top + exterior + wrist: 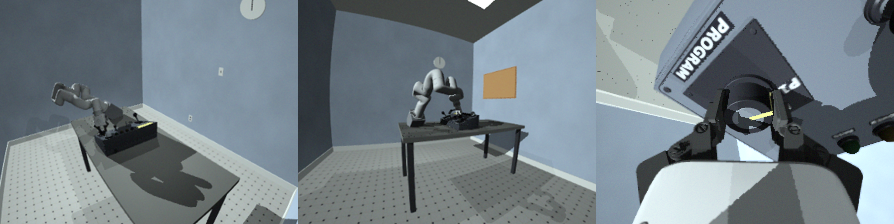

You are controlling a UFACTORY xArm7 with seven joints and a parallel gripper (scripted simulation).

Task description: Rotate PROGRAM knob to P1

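The mode knob is 10 mm ahead of my hand and 120 mm to the left of it. The rest, counted from my hand: check switch 30 mm ahead, 240 mm to the left, 10 mm below; dark console 50 mm ahead, 180 mm to the left, 30 mm below; lever 20 mm ahead, 360 mm to the left, 10 mm above.
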